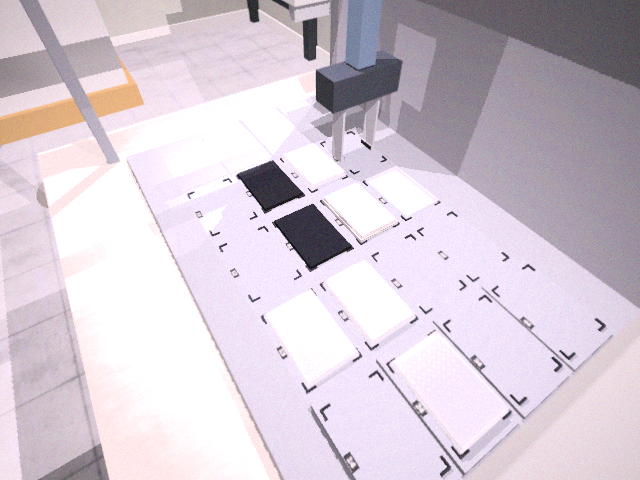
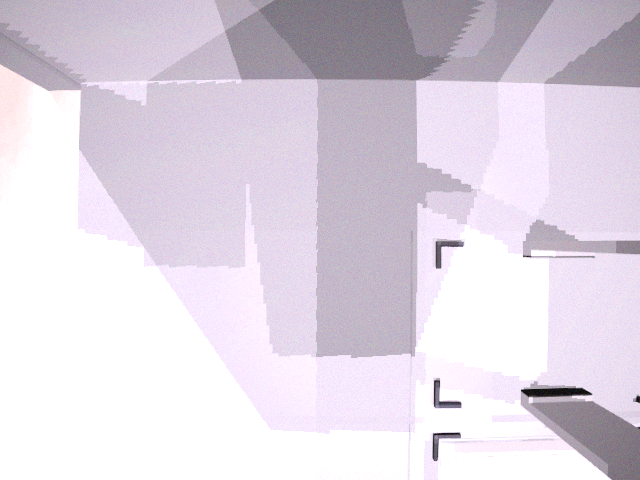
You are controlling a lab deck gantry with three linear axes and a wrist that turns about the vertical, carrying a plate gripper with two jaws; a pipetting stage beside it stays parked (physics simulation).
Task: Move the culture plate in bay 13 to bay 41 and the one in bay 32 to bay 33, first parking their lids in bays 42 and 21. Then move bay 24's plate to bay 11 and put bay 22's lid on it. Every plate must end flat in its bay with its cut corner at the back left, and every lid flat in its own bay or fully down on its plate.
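Places are measured from the robot's base along level axes (x right, y back, z down), in centimetres.
Pixels of known places: gripper, fingertip midpoint: [image 1: 352, 151] [image 2: 553, 323]; robot's base, origin of the base link: [image 1: 189, 195].
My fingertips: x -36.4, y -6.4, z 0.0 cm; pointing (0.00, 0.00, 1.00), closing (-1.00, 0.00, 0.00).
For each thing: its top centre in the pictures, then the offset to it from my fingertips.
- pale rimmed lid, middle of its top: [image 1: 401, 189] dz -0.8, dx +0.0, dy -16.4 cm
- flat black lid, middle of its top: [image 1: 311, 232] dz -0.8, dx +21.4, dy -16.4 cm
- flat black piece, middle of its top: [image 1: 269, 182] dz -0.8, dx +21.4, dy +0.0 cm
- white piece, middle of its top: [image 1: 313, 162] dz -1.4, dx +10.7, dy +0.0 cm
- white plate, middle of its top: [image 1: 368, 296] dz -1.4, dx +21.4, dy -32.8 cm
My gripper [image 1: 353, 152] [image 2: 558, 324] is open above bay 41, one jaw near each long side, with no plate between the jaws. A pale rimmed lid [image 1: 403, 192] lies in bay 42. The plate [image 1: 360, 211] in bay 32 looks like a thick white stack; I cannot tell where its lid begins. The plate [image 1: 311, 338] in bay 13 is white with faint wells. The plate [image 1: 449, 390] in bay 24 shows a well pattern. A flat black lid [image 1: 312, 236] lies in bay 22. Another flat black piece [image 1: 269, 184] lies in bay 21. Cut corners are too small to tell.
A white piece [image 1: 313, 164] [image 2: 496, 467] occupies bay 31, beside the gripper's bay. Another white plate [image 1: 368, 302] sits in bay 23. A grey wall [image 1: 558, 155] runs along the deck's right side, and a grey post [image 1: 77, 90] stands at the left.
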